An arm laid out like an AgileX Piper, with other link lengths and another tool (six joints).
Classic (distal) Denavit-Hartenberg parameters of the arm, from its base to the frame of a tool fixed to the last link. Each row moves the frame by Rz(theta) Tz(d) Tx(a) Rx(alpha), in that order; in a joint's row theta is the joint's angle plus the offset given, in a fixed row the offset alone. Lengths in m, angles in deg.
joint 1: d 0.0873  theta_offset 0  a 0  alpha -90
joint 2: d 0  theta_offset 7.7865  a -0.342  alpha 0
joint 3: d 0  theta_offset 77.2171  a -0.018  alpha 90
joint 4: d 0.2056  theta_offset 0  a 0  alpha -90
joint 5: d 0  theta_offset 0  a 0  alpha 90
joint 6: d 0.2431  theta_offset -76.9  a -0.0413  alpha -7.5
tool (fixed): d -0.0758  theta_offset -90  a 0  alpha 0
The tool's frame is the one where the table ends.
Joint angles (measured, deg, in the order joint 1, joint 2, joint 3, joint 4, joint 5, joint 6), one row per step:
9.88 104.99 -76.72 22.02 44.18 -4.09
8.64 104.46 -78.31 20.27 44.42 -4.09
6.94 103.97 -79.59 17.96 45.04 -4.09
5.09 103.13 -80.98 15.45 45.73 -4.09
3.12 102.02 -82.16 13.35 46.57 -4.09
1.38 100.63 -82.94 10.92 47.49 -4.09
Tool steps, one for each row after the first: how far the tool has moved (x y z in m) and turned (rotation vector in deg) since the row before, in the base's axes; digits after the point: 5 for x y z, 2 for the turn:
0.00600 -0.01060 0.00941 -1.26 -2.13 -0.50
0.00458 -0.01504 0.00652 -1.92 -1.46 -0.71
0.00352 -0.01686 0.00944 -2.14 -1.80 -0.87
0.00127 -0.01740 0.01065 -1.85 -1.61 -1.19
-0.00210 -0.01654 0.01013 -2.26 -1.36 -0.97

